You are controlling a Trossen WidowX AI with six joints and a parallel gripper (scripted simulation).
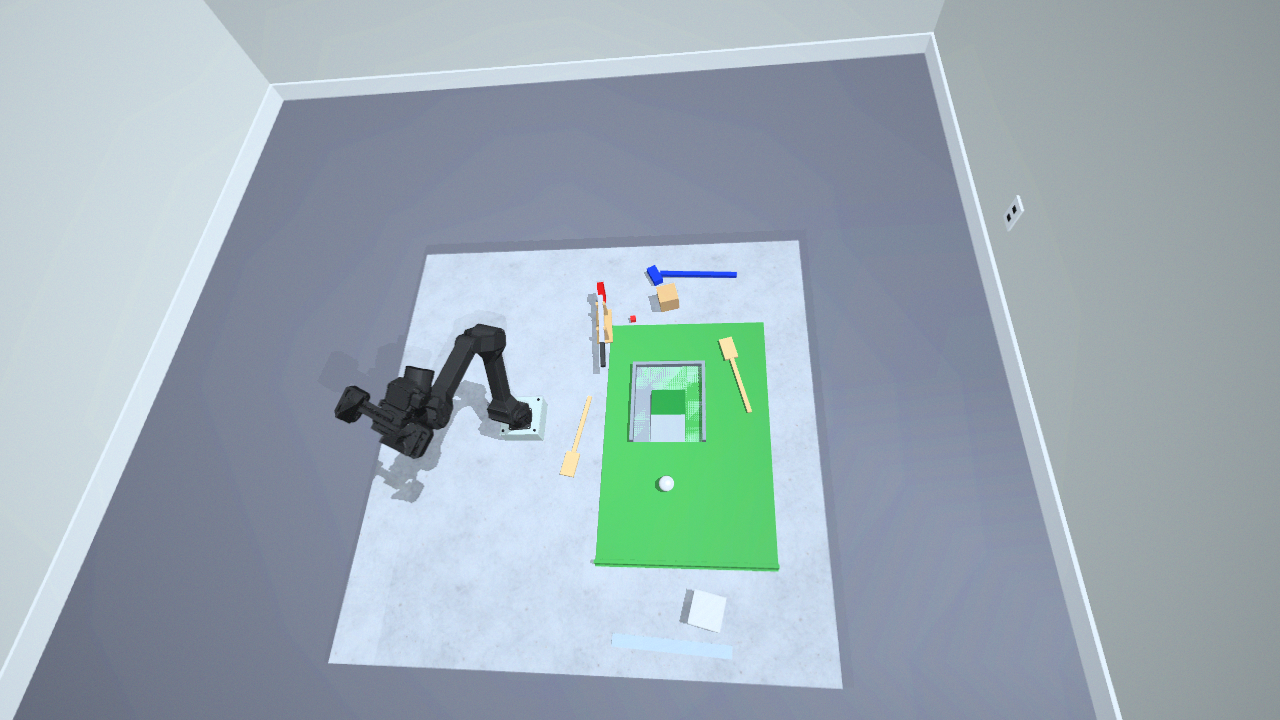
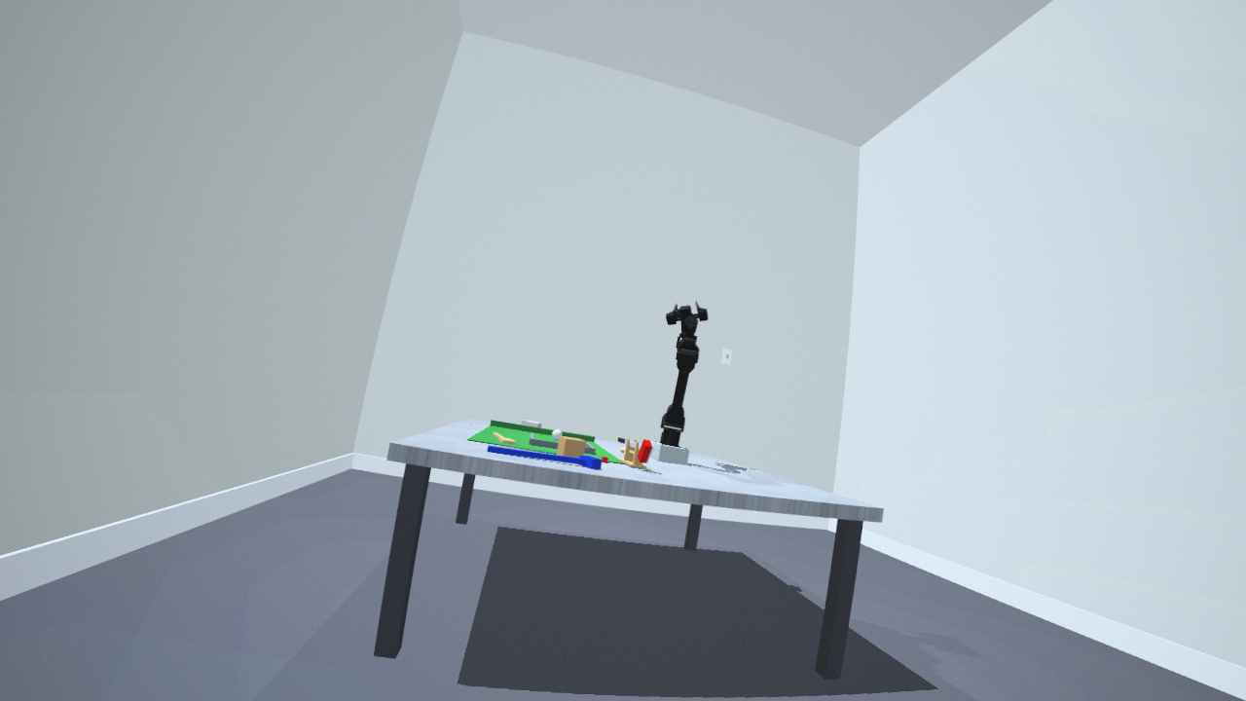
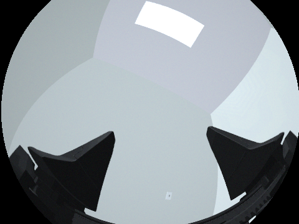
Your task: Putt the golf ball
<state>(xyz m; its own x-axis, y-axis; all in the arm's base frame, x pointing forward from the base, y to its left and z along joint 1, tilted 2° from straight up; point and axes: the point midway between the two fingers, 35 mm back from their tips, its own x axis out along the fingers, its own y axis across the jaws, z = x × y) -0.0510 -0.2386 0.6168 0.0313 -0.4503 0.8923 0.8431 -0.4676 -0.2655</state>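
Right now my gripper tip is 650 mm above the red putter, 560 mm to the right of it and 300 mm short of it. Also, from my gripper tip: green mat 710 mm below, 550 mm ahead, 200 mm to the left; white golf ball 680 mm below, 490 mm ahead, 50 mm to the left; pale bar 710 mm below, 490 mm ahead, 350 mm to the right.
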